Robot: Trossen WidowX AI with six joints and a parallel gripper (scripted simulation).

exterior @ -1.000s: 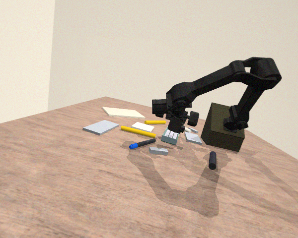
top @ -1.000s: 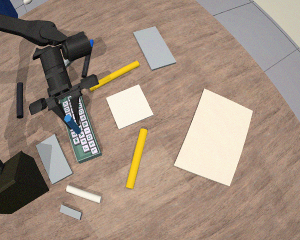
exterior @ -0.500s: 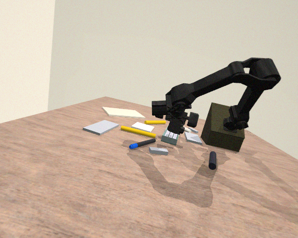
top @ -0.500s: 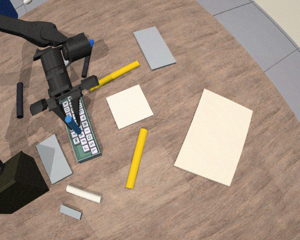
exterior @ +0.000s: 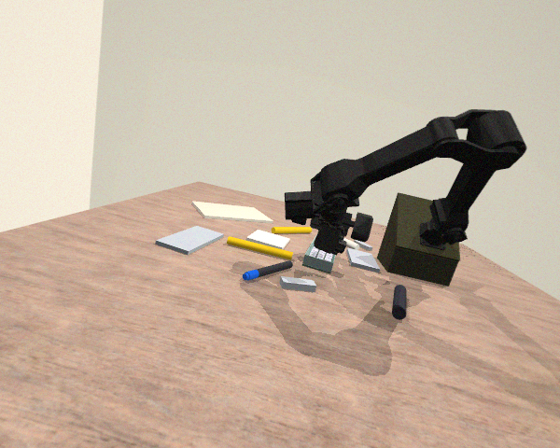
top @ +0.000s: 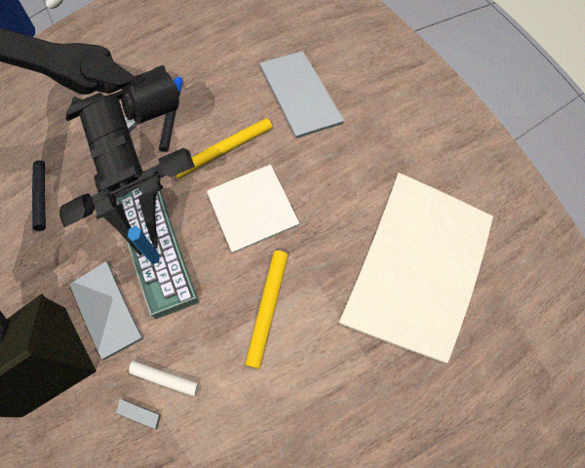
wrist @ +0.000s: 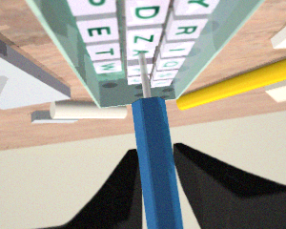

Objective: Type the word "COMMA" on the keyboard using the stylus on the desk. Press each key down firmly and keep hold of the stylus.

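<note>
My gripper tip is 11 cm past the grey plate, 1 cm to the left of it and 6 cm above it. Also, from my gripper tip: white cylinder (8 cm behind, 14 cm to the right, 6 cm below); then small grey block (7 cm ahead, 25 cm to the left, 6 cm below); then blue stylus (1 cm below).
</note>
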